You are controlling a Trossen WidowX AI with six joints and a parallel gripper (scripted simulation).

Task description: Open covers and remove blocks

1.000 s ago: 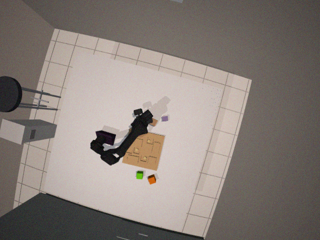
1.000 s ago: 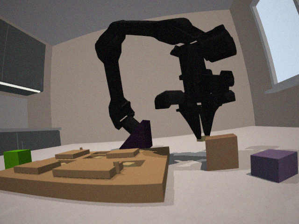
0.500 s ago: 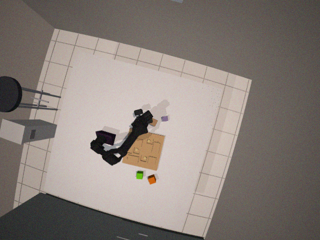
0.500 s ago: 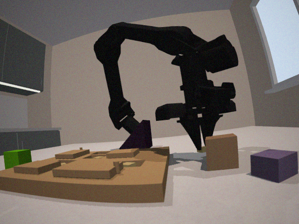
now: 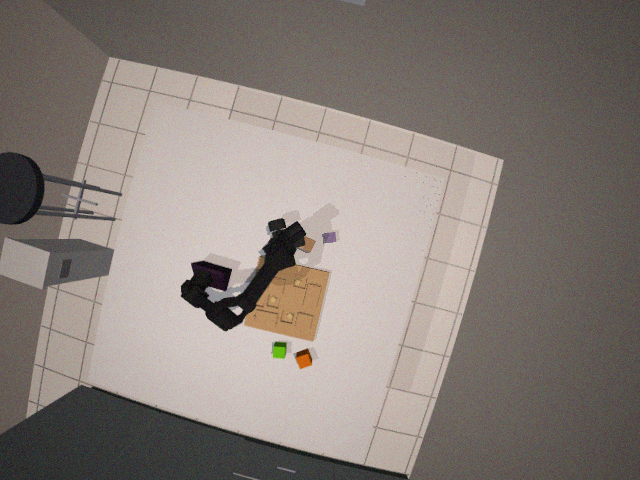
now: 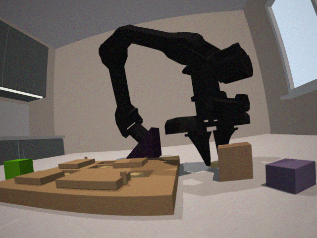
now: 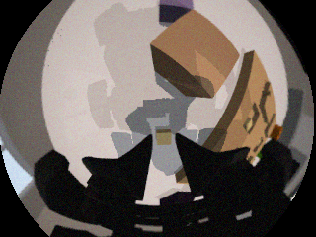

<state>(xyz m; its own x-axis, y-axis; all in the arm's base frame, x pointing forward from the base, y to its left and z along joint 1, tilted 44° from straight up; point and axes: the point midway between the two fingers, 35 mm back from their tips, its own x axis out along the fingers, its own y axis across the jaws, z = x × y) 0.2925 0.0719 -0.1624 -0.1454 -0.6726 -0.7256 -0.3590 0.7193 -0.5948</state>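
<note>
Right now the tan puzzle board is 4 cm ahead of my gripper tip, 25 cm to the right of it and 1 cm above it. Also, from my gripper tip: brown block (9 cm ahead, 1 cm to the left, 2 cm above); then green block (3 cm ahead, 44 cm to the right, 2 cm above); then purple block (18 cm ahead, 4 cm to the left, 1 cm above).
</note>
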